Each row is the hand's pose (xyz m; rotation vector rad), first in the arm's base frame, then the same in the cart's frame.
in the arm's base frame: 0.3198 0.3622 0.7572 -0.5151 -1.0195 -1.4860
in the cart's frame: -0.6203 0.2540 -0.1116 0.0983 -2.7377 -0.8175
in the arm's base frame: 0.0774 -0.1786 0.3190 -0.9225 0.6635 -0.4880
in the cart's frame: -0.4518 -0.4111 0.1577 -1.2955 -1.0037 -0.9832
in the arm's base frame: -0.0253 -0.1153 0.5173 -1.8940 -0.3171 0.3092
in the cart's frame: -0.6416 -0.3653 0.0321 2.5347 1.4526 0.7261
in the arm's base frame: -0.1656 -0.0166 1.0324 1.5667 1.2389 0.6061
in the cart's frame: -1.1199 -0.1964 -0.1614 -0.0051 0.5307 0.8357
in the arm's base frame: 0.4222 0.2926 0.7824 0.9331 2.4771 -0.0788
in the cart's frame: -0.6364 0.2951 0.0067 0.0166 1.0659 -0.3675
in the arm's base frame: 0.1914 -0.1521 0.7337 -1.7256 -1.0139 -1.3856
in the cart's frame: -0.7907 -0.1471 0.1911 0.6328 2.2126 1.4745
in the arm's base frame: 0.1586 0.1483 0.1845 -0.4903 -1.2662 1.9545
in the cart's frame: -0.2073 -0.2172 -0.0272 1.8157 0.6848 -1.8353
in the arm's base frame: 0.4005 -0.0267 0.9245 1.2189 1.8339 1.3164
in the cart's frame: -0.8692 0.1505 0.2247 -0.4524 1.2707 0.7614
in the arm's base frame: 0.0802 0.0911 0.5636 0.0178 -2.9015 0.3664
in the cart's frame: -0.5920 -0.1516 -0.0558 -0.0720 1.6116 -1.2655
